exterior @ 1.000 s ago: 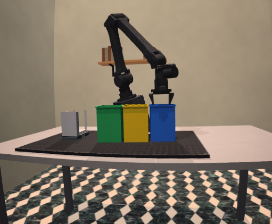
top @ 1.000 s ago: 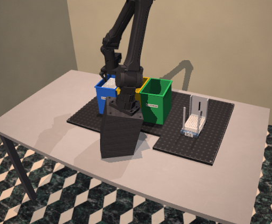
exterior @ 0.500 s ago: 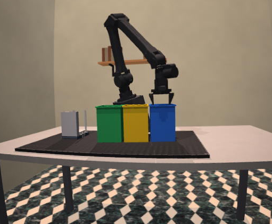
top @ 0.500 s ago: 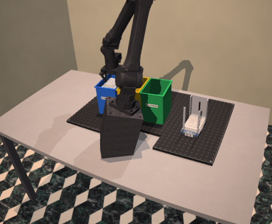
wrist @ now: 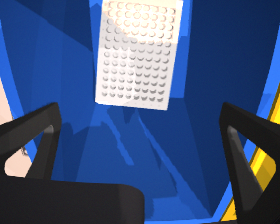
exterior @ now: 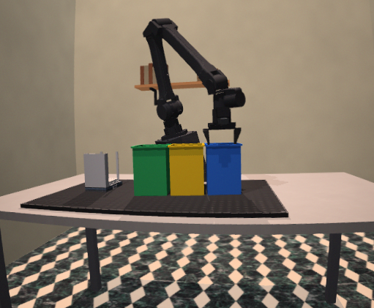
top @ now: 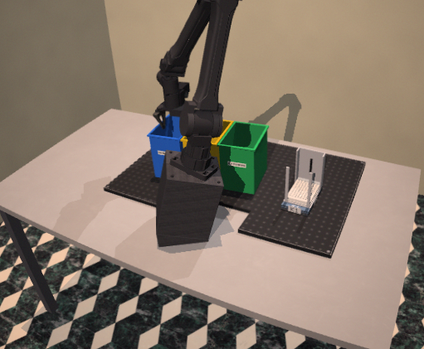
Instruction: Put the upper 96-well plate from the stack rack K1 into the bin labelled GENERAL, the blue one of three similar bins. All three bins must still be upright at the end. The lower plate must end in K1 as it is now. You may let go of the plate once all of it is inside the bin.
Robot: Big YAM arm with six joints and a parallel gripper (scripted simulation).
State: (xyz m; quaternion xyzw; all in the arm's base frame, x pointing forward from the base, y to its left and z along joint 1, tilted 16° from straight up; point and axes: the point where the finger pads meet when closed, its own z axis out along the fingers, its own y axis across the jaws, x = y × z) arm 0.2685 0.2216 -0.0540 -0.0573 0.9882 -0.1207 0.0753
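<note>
My gripper is now 1 cm past the blue bin and 8 cm above it. Also, from my hand: yellow bin: 1 cm ahead, 13 cm to the right, 8 cm below; green bin: 2 cm ahead, 26 cm to the right, 8 cm below.
</note>
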